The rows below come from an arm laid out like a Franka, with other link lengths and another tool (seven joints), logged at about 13 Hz.
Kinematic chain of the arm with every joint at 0, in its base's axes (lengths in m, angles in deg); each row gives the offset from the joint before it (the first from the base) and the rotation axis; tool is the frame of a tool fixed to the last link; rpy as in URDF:
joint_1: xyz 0 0 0.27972 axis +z
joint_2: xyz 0 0 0 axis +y
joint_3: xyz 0 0 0.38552 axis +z
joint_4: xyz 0.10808 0 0 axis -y
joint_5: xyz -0.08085 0 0.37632 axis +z
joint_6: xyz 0 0 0 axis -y
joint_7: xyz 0.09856 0 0 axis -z
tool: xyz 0.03 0.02 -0.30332 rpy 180 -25.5 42.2
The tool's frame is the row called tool.
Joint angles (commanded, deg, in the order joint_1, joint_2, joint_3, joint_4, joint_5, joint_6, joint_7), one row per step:
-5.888, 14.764, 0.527, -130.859, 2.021, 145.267, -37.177
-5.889, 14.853, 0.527, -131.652, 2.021, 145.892, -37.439
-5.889, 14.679, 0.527, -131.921, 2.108, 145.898, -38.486
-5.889, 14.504, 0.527, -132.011, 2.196, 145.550, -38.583
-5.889, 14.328, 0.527, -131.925, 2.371, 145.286, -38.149
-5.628, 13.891, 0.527, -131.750, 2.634, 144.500, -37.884
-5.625, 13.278, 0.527, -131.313, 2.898, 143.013, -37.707
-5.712, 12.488, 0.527, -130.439, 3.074, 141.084, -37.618
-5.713, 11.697, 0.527, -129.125, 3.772, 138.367, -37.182
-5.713, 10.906, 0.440, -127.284, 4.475, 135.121, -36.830
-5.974, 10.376, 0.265, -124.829, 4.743, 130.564, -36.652
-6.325, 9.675, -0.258, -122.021, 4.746, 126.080, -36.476
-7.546, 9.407, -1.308, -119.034, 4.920, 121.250, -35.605
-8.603, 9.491, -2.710, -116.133, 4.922, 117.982, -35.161
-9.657, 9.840, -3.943, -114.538, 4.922, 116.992, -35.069
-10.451, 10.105, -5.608, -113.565, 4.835, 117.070, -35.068
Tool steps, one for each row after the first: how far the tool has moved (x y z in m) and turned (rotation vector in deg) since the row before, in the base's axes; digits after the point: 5 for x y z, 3 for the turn. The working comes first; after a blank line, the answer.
Tool pose at each row, in the base's axes (x y z in m, rotation vector in deg; the steps are taken from these numbers as rounded here):
0.59240, -0.01815, 0.05683, -130.116, -94.878, -30.330
0.58734, -0.01773, 0.05175, -129.849, -95.015, -29.971
0.58484, -0.01715, 0.05178, -128.874, -95.964, -29.717
0.58280, -0.01675, 0.05236, -128.758, -95.823, -29.463
0.58332, -0.01659, 0.05430, -129.231, -95.163, -29.664
0.58300, -0.01340, 0.05857, -129.274, -94.760, -29.643
0.58205, -0.01255, 0.06516, -129.386, -94.047, -29.386
0.58338, -0.01277, 0.07581, -129.457, -93.537, -29.287
0.58504, -0.01086, 0.08857, -129.788, -91.975, -29.222
0.58831, -0.00946, 0.10454, -130.003, -90.451, -29.186
0.58820, -0.01154, 0.12050, -129.944, -88.812, -27.862
0.59065, -0.01922, 0.14146, -130.337, -87.387, -27.096
0.59014, -0.04069, 0.15957, -132.399, -83.288, -26.212
0.59407, -0.06625, 0.17590, -134.555, -80.161, -26.351
0.59768, -0.09130, 0.18286, -136.584, -77.828, -27.113
0.60047, -0.11945, 0.18744, -138.956, -75.726, -28.291

-0.00506, 0.00042, -0.00508, 0.008, 0.252, 0.249
-0.00250, 0.00058, 0.00003, 0.064, 0.060, 0.975
-0.00204, 0.00040, 0.00058, 0.083, 0.254, 0.032
0.00052, 0.00016, 0.00194, 0.098, 0.004, -0.573
-0.00032, 0.00319, 0.00427, 0.183, 0.165, -0.201
-0.00095, 0.00085, 0.00659, 0.239, 0.421, -0.347
0.00133, -0.00022, 0.01065, 0.199, 0.249, -0.256
0.00166, 0.00191, 0.01276, 0.590, 0.574, -0.882
0.00327, 0.00140, 0.01597, 0.648, 0.568, -0.817
-0.00011, -0.00208, 0.01596, 0.551, 1.522, -0.552
0.00245, -0.00768, 0.02096, 0.254, 0.949, -0.773
-0.00051, -0.02147, 0.01811, 0.345, 1.583, -2.925
0.00393, -0.02556, 0.01633, -0.037, 0.476, -2.659
0.00361, -0.02505, 0.00696, -0.242, -0.218, -2.285
0.00279, -0.02815, 0.00458, -0.578, -0.684, -2.376

